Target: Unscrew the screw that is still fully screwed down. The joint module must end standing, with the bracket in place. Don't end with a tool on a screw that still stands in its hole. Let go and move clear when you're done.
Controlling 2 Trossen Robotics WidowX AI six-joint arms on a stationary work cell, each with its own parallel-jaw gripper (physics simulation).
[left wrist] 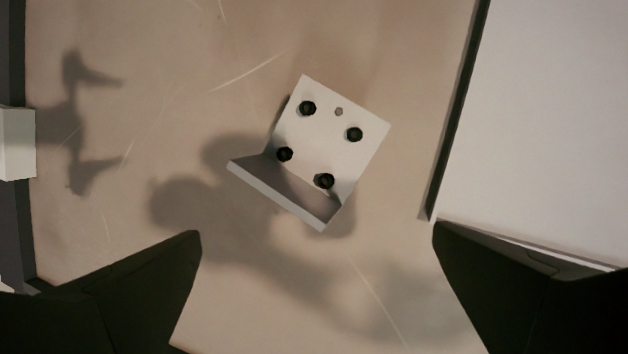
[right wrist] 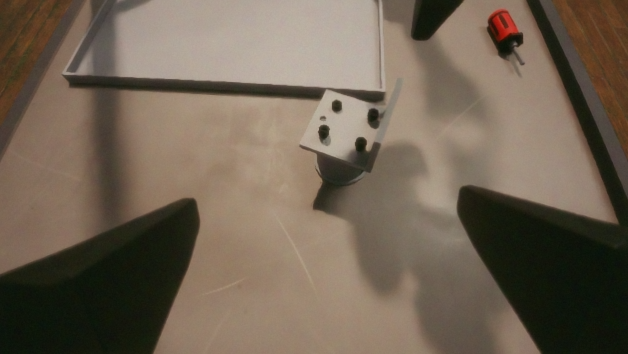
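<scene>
The joint module stands upright with the pale L-shaped bracket on top. Four black screws sit in the bracket, and a small hole shows near one edge. In the right wrist view, the screw at the tray-side corner looks lowest; the near-left screw and the one at the far end of the flange stand taller. Exact heights are hard to tell. The red screwdriver lies at the far right. My left gripper is open above the module. My right gripper is open, on the module's near side.
A white tray lies close beside the module. A dark raised table edge runs along one side, with a pale block at it. A dark finger of the other arm hangs between tray and screwdriver in the right wrist view.
</scene>
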